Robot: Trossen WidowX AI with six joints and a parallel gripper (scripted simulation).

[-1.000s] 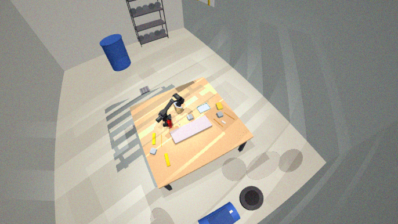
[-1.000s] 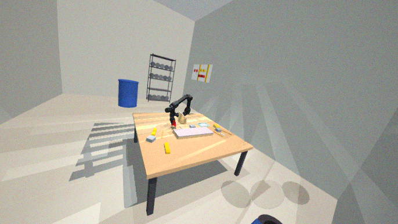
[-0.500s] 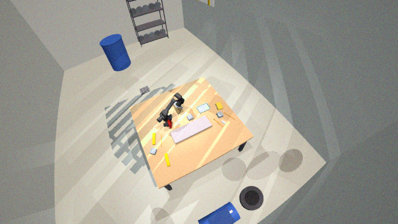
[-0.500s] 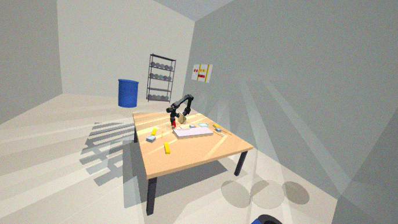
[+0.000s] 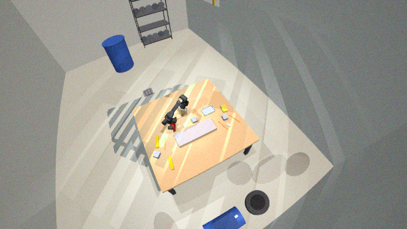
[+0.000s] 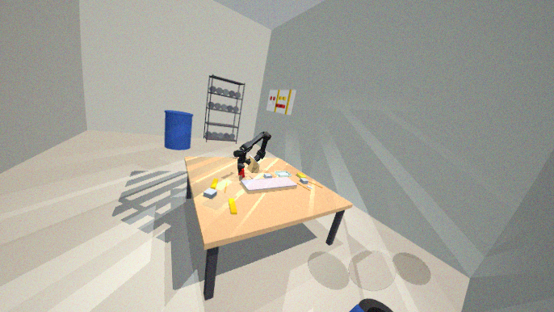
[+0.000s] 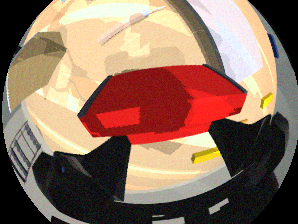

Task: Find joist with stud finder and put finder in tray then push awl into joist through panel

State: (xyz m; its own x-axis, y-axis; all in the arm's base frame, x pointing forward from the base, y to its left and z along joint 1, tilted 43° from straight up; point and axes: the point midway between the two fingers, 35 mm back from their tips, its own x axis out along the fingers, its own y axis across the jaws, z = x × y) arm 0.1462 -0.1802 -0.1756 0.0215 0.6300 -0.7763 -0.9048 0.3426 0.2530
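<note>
Right now the red stud finder is 1 cm behind my gripper tip and 1 cm to the left of it. The rest, counted from my gripper tip: yellow block 13 cm ahead, 75 cm to the left, 6 cm below; awl 5 cm ahead, 14 cm to the left, 7 cm below; light blue tray 3 cm ahead, 56 cm to the left, 6 cm below.
</note>
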